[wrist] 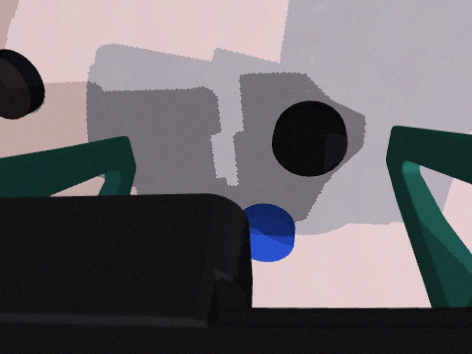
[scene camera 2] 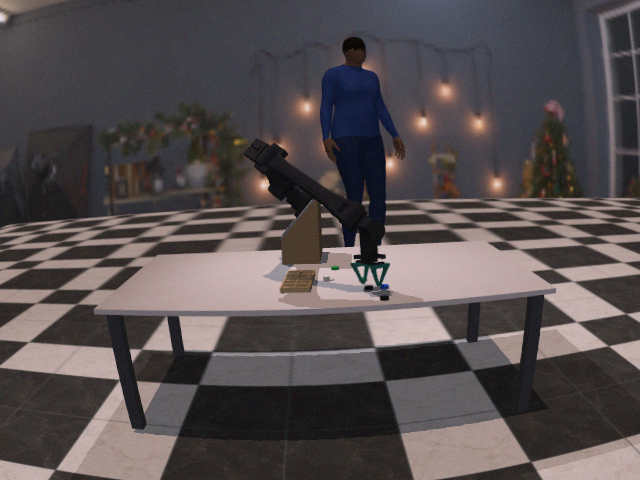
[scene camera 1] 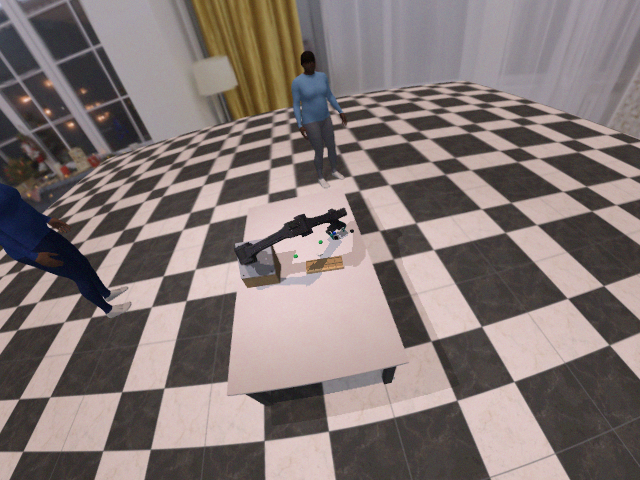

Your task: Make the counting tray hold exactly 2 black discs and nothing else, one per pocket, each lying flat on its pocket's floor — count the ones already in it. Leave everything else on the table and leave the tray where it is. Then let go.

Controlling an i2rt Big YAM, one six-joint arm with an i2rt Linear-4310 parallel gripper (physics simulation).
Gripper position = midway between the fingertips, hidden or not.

Note:
The gripper (scene camera 2: 371, 285) is open, holding nothing. Also in view: a blue disc (wrist: 272, 229).
The gripper shows as well in the wrist view (wrist: 256, 147).

